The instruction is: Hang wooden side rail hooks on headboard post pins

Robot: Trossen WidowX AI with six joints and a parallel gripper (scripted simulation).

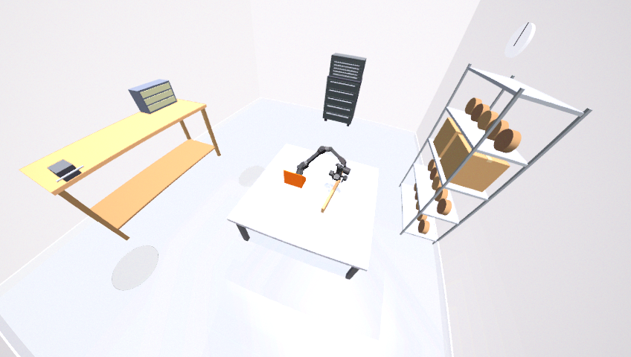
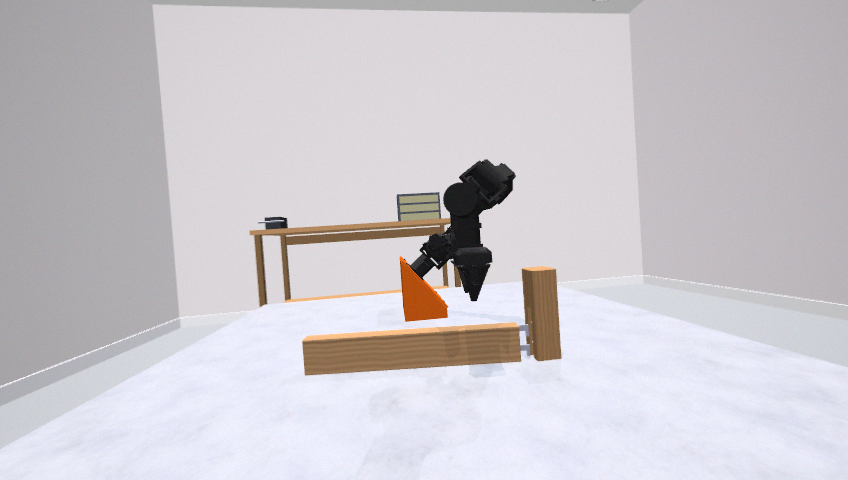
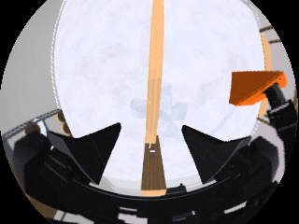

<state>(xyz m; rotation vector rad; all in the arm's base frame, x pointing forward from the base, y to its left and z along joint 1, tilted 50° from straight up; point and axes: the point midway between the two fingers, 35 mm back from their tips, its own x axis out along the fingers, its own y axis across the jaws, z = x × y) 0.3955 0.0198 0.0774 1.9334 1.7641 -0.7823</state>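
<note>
The headboard post is 10 mm ahead of my gripper tip, 140 mm to the left of it and 50 mm below it.
</note>
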